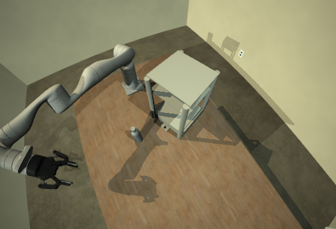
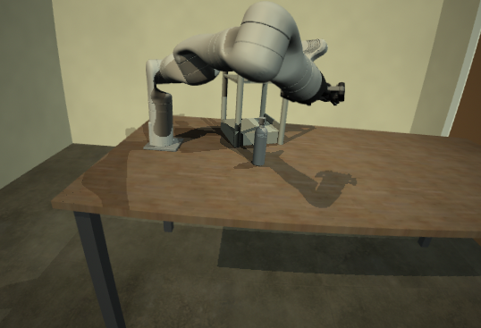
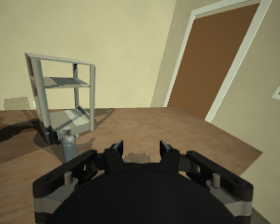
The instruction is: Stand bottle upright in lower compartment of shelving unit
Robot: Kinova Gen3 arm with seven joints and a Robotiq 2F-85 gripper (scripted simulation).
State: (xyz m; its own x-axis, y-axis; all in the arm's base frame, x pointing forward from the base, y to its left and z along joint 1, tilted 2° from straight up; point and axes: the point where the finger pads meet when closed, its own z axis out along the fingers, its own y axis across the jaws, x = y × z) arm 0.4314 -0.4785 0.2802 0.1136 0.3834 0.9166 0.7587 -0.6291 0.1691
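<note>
Now: hand 290 mm to the right of the grey bottle, 190 mm above it and 60 mm past it. Also, from my hand: shelving unit 570 mm to the left, 120 mm below, 40 mm behind.
</note>
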